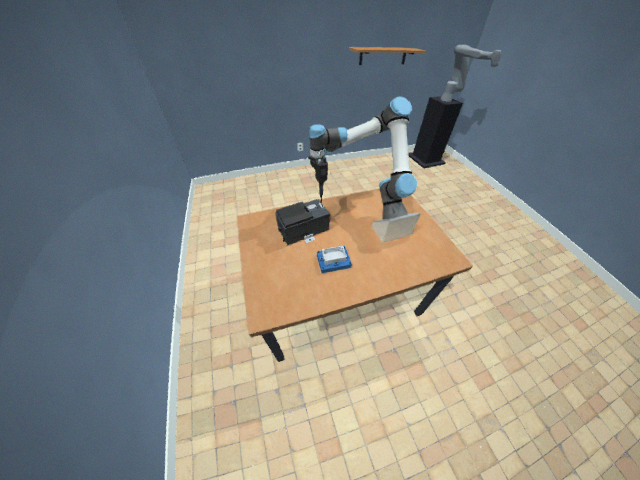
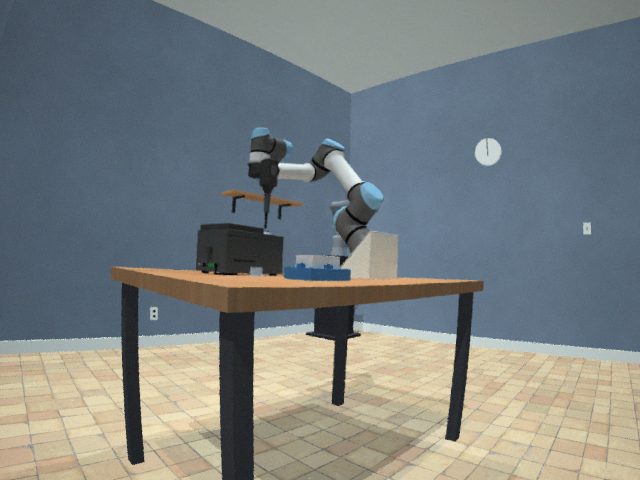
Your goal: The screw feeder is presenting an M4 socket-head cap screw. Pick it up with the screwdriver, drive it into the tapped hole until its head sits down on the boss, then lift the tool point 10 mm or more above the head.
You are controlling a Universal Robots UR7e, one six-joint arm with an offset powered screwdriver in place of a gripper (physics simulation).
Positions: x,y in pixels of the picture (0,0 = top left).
Labels:
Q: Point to a blue fixture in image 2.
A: At 309,274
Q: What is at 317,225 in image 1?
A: A black screw feeder.

